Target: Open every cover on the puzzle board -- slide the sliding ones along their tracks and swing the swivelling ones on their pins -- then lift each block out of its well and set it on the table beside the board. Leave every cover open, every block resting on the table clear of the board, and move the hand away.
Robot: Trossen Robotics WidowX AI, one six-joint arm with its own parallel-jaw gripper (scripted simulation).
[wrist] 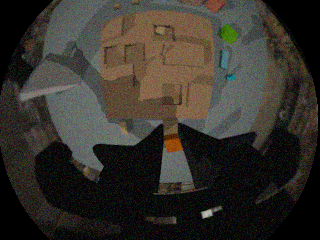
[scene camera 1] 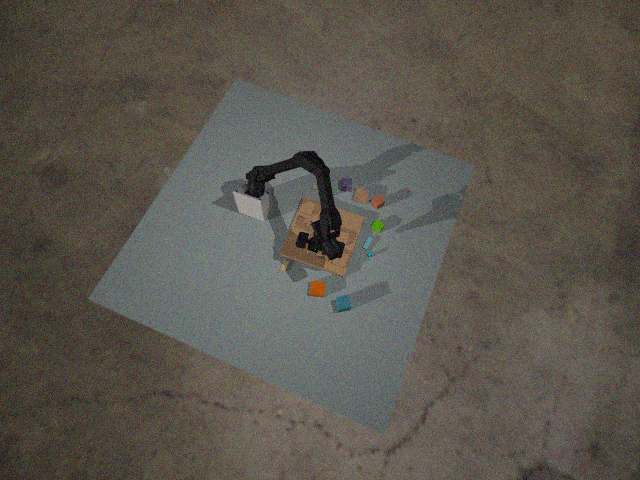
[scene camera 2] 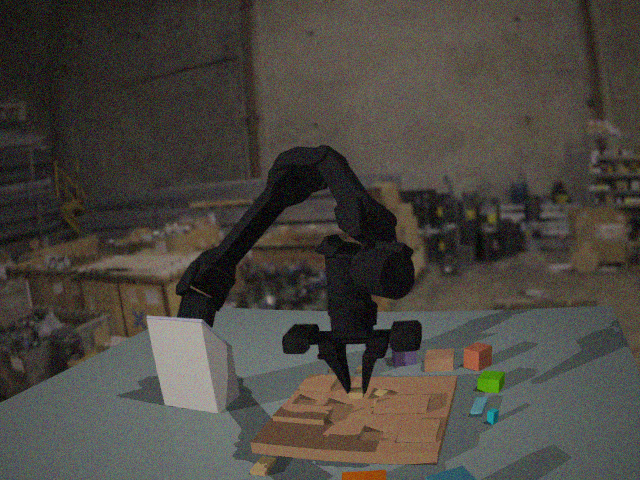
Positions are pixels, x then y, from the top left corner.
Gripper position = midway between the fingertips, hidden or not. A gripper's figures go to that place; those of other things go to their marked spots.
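A puzzle board (wrist: 161,91) is 18 cm from the lens; my gripper (wrist: 170,126) is 10 cm from the lens.
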